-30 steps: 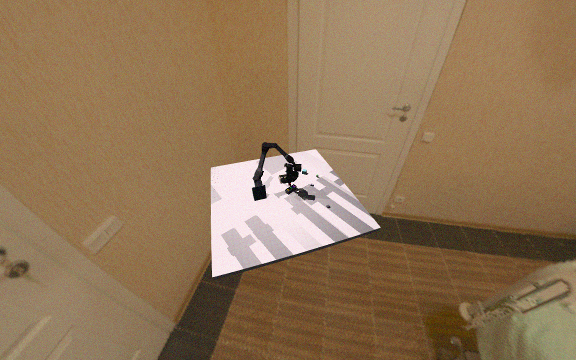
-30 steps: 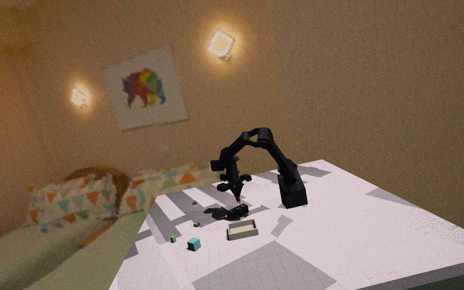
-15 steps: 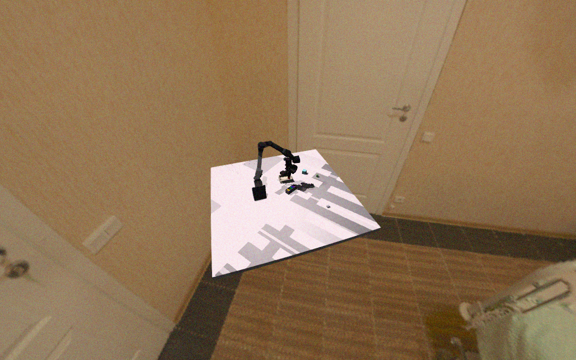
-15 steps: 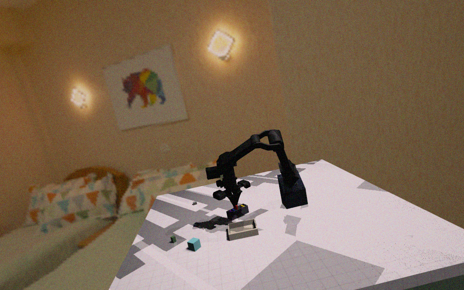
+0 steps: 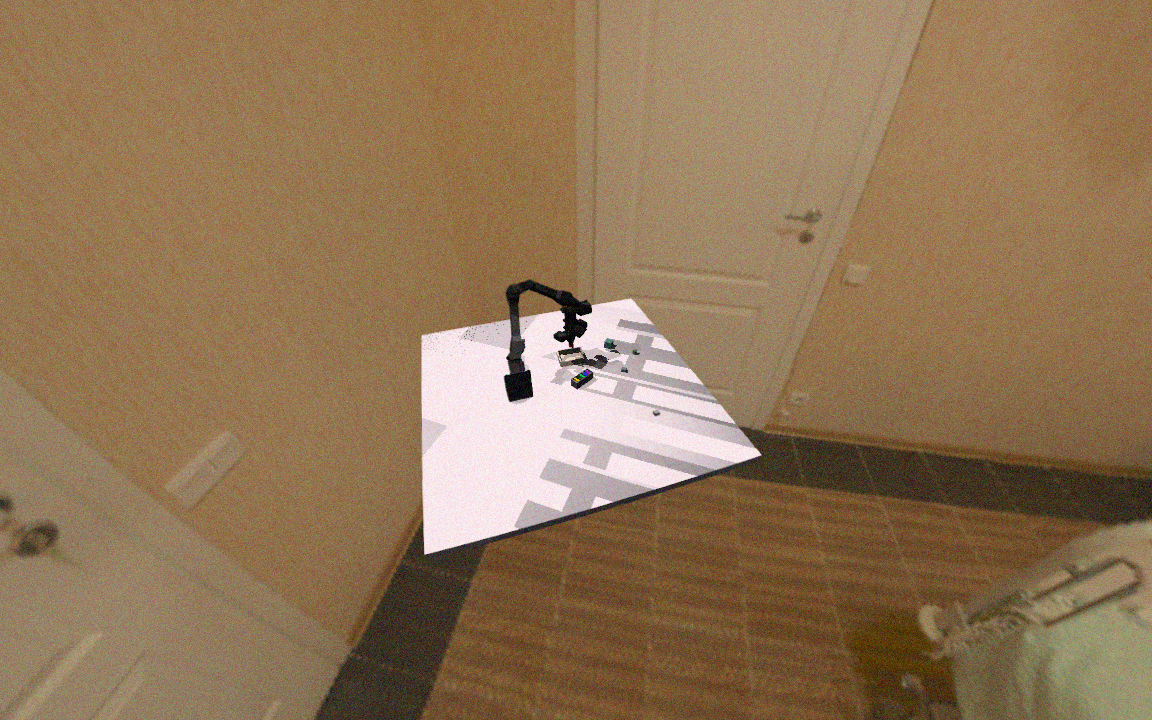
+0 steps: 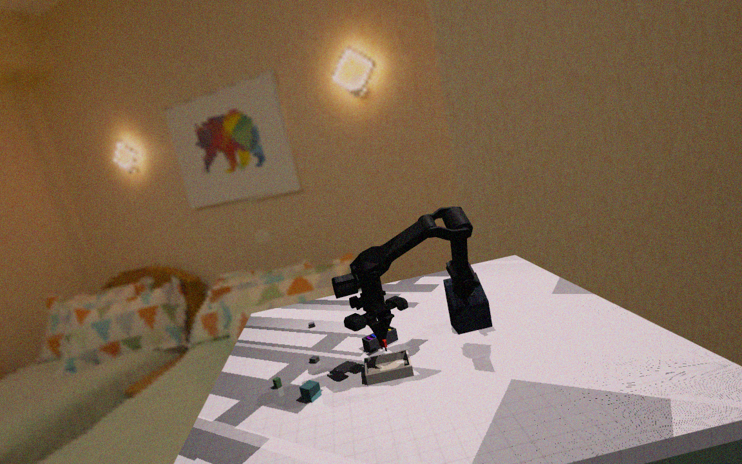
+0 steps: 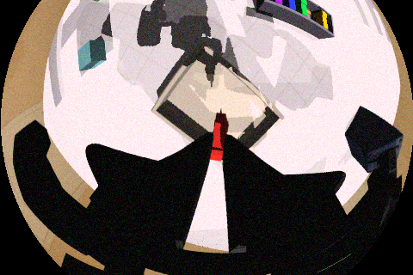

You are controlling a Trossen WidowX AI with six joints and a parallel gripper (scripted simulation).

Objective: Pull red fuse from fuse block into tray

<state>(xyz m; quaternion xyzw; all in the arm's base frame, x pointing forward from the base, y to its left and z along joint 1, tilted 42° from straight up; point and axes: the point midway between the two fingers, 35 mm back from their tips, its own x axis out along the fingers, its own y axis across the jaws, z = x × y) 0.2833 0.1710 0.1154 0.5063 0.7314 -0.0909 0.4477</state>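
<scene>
Now: gripper tip 90 mm above the tray. The rest, counted from my gripper tip: small green block: 330 mm ahead, 30 mm to the right, 80 mm below; then red fuse: 10 mm below; then teal cube: 220 mm ahead, 60 mm to the left, 80 mm below.
</scene>
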